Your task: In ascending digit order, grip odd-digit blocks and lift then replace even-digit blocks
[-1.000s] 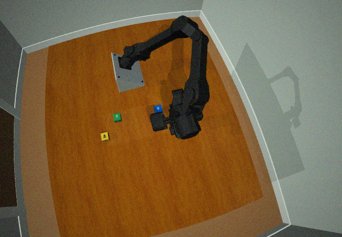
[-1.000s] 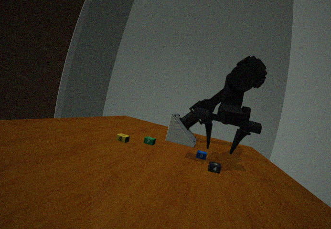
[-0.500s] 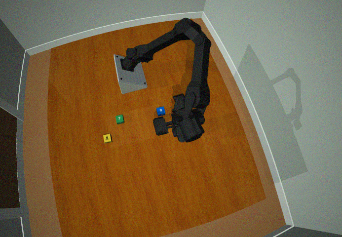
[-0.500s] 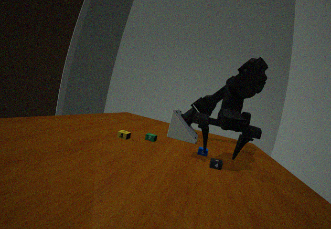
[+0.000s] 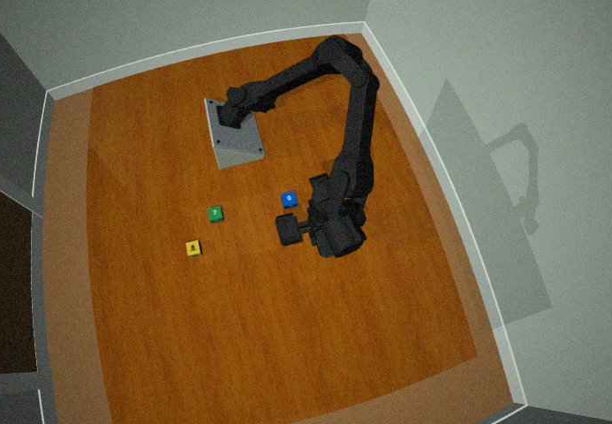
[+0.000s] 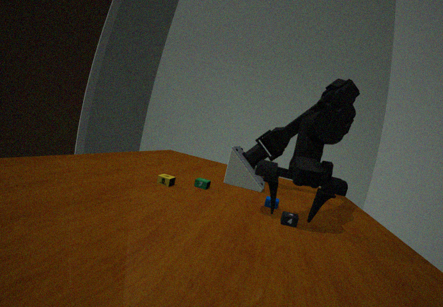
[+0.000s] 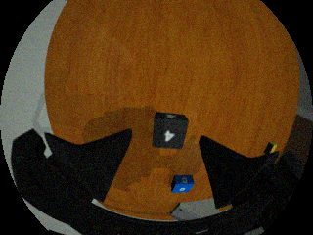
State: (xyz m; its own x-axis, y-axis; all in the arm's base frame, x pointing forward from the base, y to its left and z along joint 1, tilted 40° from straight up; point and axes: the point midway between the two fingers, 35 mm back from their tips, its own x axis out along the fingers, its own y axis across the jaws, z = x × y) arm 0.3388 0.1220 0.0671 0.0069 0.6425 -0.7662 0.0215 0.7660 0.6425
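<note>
My gripper tip is now 290 mm to the left of the yellow block and 40 mm past it. The rest, counted from my gripper tip: blue block: 100 mm behind, 40 mm to the right; then black block: 10 mm ahead; then green block: 220 mm to the right, 110 mm behind.
</note>
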